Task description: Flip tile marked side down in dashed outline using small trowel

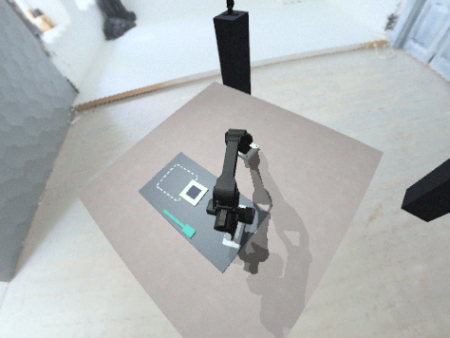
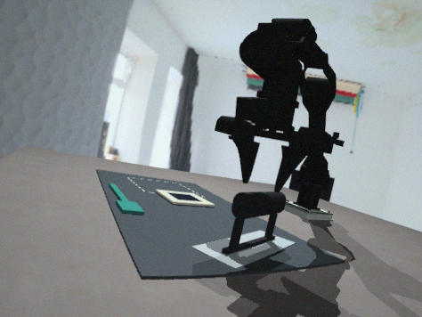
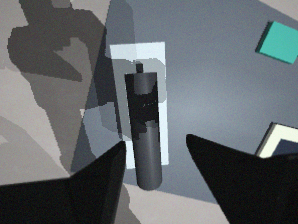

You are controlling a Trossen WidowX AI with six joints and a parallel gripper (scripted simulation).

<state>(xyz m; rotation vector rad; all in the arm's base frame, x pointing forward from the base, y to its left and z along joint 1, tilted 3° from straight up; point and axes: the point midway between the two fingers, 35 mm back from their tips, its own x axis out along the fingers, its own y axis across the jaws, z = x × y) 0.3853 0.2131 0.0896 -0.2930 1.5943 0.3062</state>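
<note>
My gripper tip is 2 cm short of the dark mat, 23 cm to the left of it and 11 cm above it. The rest, counted from my gripper tip: teal trowel: 16 cm ahead, 21 cm to the right, 9 cm below; then cream tile: 1 cm behind, 28 cm to the right, 9 cm below.
</note>
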